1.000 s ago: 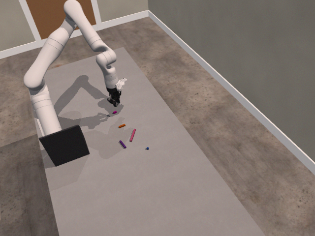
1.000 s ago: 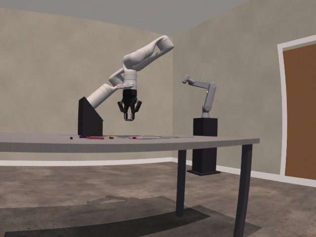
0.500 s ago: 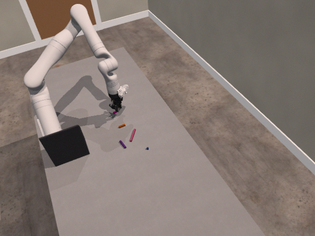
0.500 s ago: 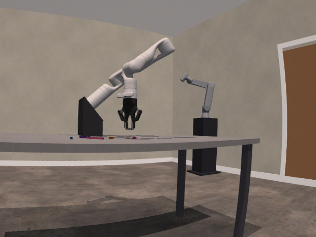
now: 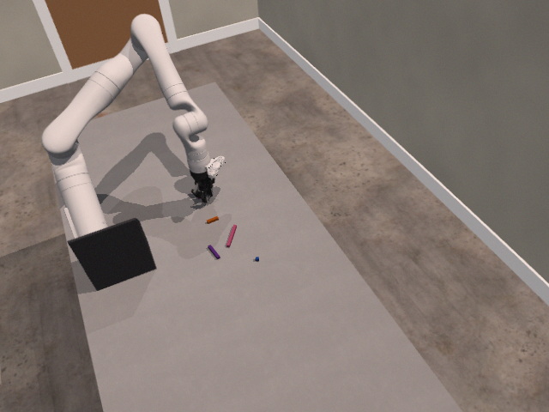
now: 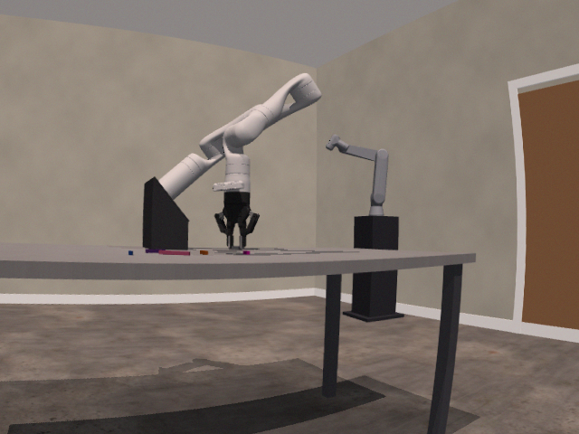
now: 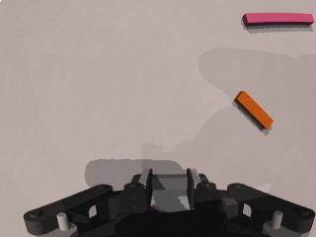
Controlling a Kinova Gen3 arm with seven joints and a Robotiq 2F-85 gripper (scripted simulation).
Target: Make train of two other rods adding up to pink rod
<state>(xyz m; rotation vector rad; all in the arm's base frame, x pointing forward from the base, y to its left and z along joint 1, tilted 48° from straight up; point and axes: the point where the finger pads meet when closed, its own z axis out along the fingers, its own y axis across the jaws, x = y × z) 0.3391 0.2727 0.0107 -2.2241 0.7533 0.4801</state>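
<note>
Right now the grey rod is 2 cm below my hand. Also, from my hand: orange rod 1 cm behind, 9 cm to the right, 3 cm below; magenta rod 2 cm behind, 4 cm to the left, 3 cm below; pink rod 4 cm ahead, 19 cm to the right, 3 cm below.
</note>
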